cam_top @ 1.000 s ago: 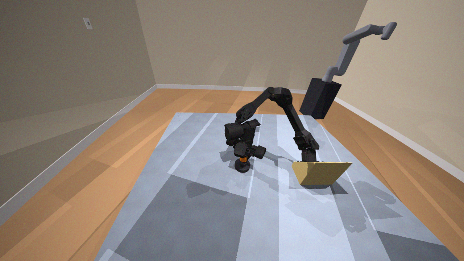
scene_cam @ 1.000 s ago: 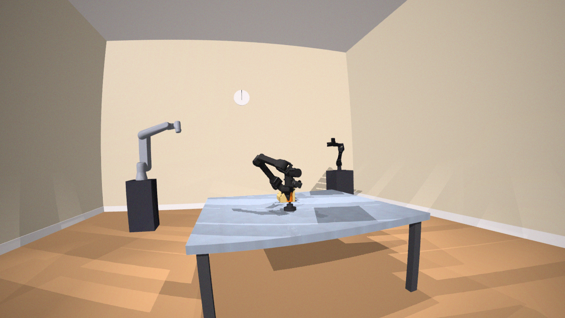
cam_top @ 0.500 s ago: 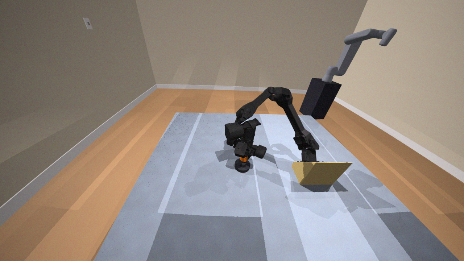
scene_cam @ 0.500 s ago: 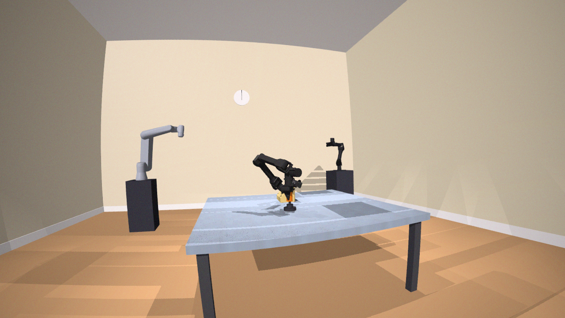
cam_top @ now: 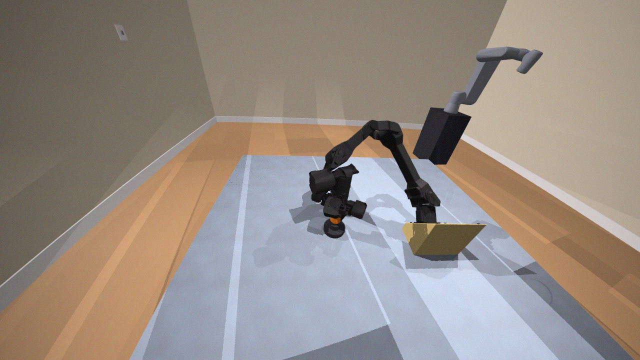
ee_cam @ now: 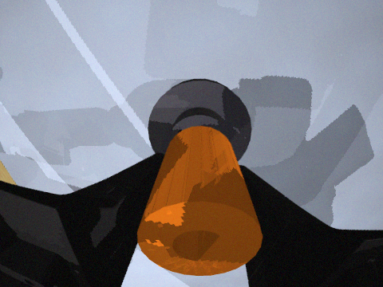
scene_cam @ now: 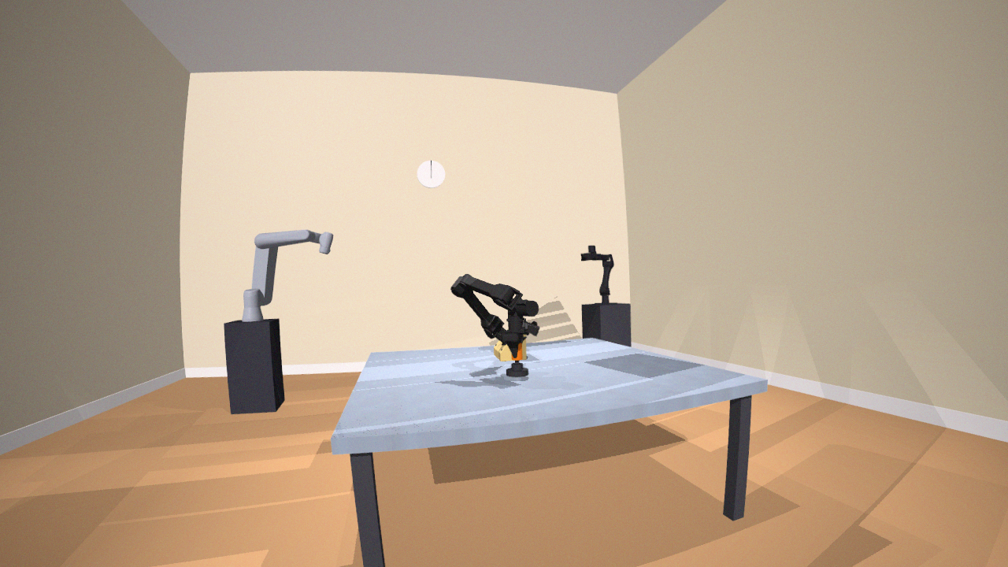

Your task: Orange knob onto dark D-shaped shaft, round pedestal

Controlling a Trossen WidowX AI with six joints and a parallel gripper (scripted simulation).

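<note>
My gripper tip is 40 mm above the dark round pedestal. Round my gripper tip: orange knob: 20 mm above.
</note>
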